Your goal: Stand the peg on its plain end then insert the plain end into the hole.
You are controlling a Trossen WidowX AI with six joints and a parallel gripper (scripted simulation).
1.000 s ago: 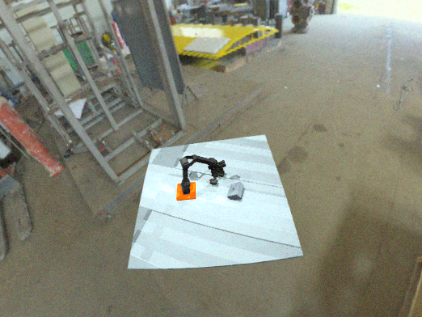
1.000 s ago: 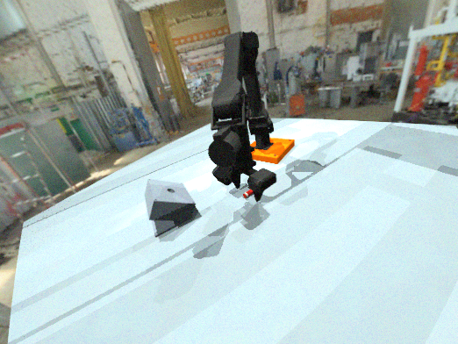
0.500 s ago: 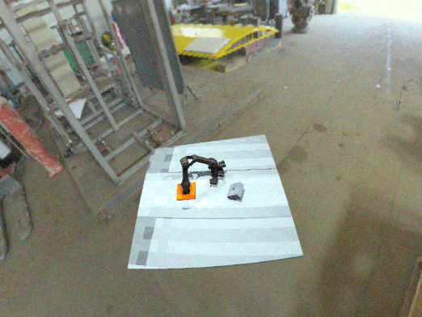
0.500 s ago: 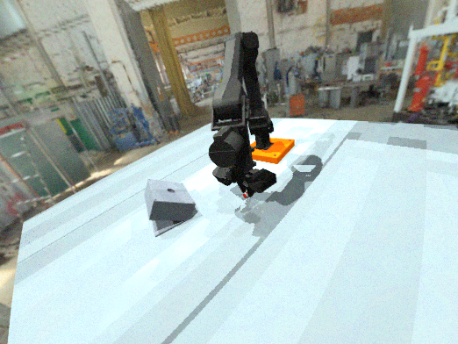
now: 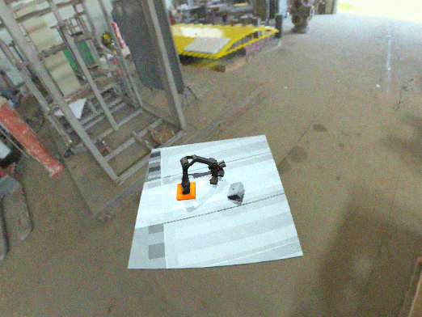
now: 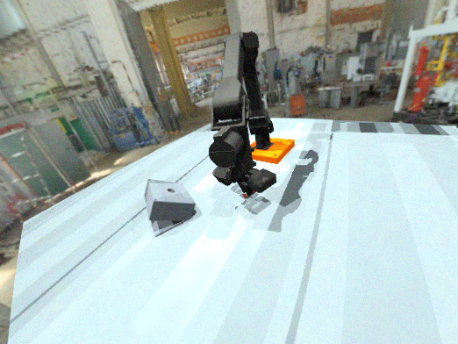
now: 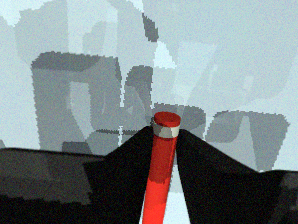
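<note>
Now: the red peg 10 mm behind my gripper tip. Round my gripper tip: grey sloped panel: 160 mm ahead, 160 mm to the right, 40 mm above.
</note>
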